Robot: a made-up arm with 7 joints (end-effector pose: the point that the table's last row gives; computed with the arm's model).
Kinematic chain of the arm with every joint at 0, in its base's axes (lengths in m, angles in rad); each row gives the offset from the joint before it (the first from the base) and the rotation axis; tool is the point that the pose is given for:
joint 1: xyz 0 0.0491 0 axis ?
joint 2: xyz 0 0.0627 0 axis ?
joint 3: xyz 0 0 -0.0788 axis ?
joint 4: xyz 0 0 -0.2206 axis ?
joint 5: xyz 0 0 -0.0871 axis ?
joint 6: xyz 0 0 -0.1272 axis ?
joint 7: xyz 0 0 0 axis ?
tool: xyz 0 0 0
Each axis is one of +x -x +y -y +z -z.
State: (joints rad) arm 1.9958 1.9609 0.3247 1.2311 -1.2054 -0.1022 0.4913
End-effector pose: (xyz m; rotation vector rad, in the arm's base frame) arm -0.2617 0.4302 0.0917 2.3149 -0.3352 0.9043
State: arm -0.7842 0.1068 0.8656 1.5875 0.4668 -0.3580 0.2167
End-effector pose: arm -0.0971 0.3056 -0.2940 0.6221 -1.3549 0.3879
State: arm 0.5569 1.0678 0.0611 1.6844 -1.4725 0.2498 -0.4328
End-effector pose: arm 0.2445 0.3591 0.0094 -2.7439 0.9919 0.7635
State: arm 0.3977 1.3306 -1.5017 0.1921 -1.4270 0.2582 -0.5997
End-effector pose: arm 0.0649 0.5972 -0.1473 1.0875 0.8575 -2.7755
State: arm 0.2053 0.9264 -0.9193 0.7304 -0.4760 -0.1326 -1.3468
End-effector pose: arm 0.1596 0.4105 -0.3413 1.6249 -1.4247 -1.1336
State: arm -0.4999 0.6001 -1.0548 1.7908 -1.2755 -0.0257 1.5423
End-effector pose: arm -0.0586 0.1043 -0.3226 -0.7622 0.5265 -2.5639
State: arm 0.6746 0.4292 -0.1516 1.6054 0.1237 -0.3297 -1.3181
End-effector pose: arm 0.3396 0.2039 -0.0856 0.6611 -2.3803 1.3056
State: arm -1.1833 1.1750 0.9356 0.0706 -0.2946 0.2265 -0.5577
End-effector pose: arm -0.1694 0.5900 -0.0788 1.8399 0.7897 -0.3040
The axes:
joint 1: -y
joint 2: +x
joint 3: +z
joint 4: -y
joint 5: +z
joint 6: +y
joint 7: -x

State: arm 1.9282 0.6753 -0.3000 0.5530 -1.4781 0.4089 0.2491
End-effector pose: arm 0.3341 0.3870 0.2396 1.9215 -0.8062 -0.0739
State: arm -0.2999 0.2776 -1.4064 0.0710 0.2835 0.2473 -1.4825
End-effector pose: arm -0.1446 0.2380 -0.4761 1.4158 -0.3717 -1.3787
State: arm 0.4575 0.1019 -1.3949 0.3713 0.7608 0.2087 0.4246
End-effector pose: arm 0.2350 0.0864 -0.4464 -0.4171 -0.2355 -0.7507
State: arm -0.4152 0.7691 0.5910 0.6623 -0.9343 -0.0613 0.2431
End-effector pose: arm -0.0150 0.4903 -0.3054 0.8134 0.0558 -0.7637
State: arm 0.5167 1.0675 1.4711 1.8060 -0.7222 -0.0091 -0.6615
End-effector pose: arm -0.0123 0.4303 0.0636 -2.2379 0.9360 -1.0011
